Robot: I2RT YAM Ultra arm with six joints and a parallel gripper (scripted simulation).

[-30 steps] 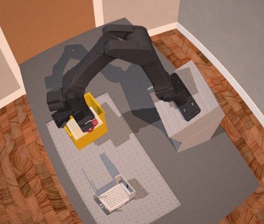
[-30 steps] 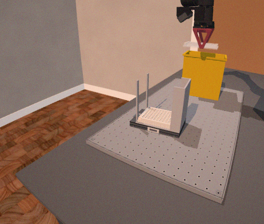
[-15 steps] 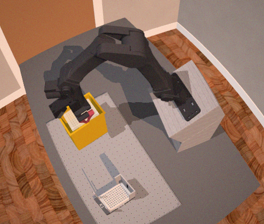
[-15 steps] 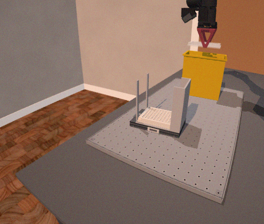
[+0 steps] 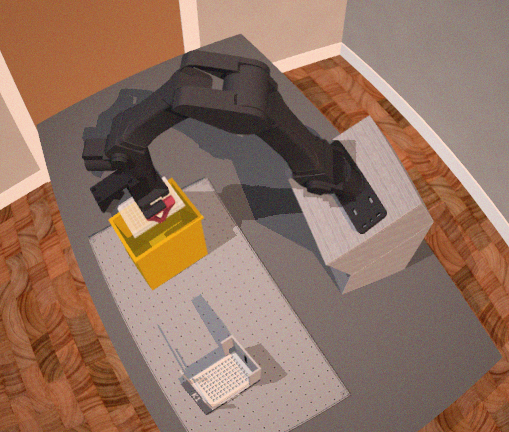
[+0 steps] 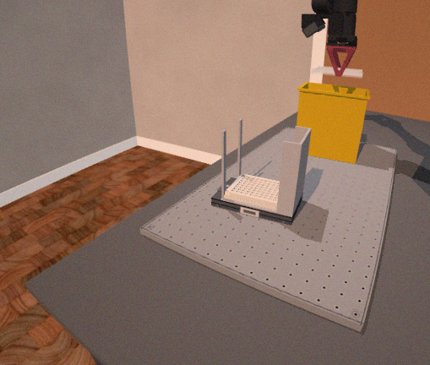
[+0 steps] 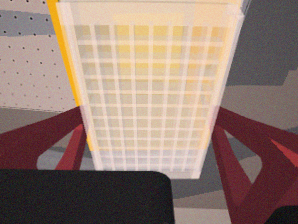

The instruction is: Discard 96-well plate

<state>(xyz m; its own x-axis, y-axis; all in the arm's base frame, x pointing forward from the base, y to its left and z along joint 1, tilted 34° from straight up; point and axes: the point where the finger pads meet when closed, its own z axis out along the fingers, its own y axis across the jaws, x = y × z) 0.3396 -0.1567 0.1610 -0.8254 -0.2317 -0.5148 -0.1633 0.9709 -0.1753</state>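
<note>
Now: hand 10 mm short of the yellow plastics bin W1 and 140 mm above it.
</note>
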